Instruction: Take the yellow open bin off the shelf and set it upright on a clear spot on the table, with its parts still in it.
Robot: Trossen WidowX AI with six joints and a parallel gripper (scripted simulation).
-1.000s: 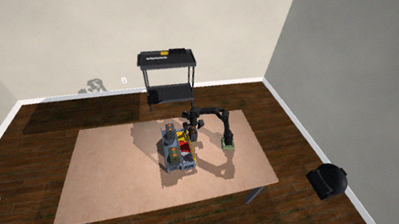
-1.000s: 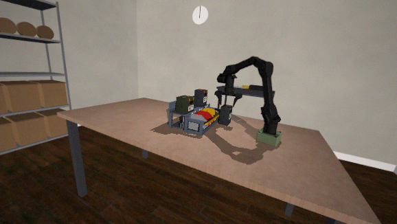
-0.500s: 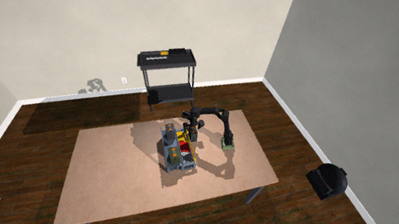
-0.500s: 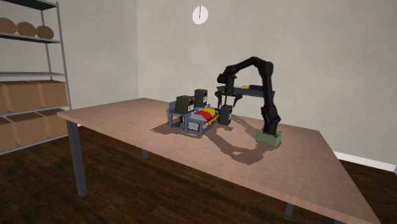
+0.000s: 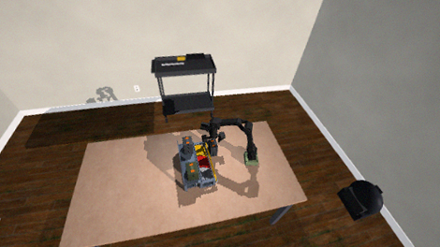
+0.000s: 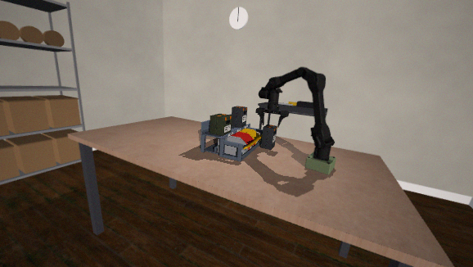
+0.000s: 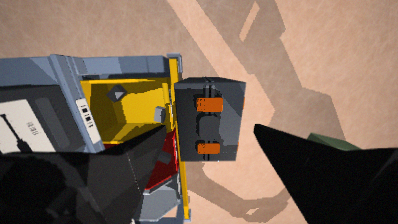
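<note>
My gripper is now 100 mm above the black box. From my hand the other things lie so: yellow bar: 40 mm ahead, 120 mm to the left, 110 mm below; yellow open bin: 130 mm ahead, 20 mm to the left, 120 mm below; red bin: 120 mm ahead, 130 mm to the left, 120 mm below.
</note>
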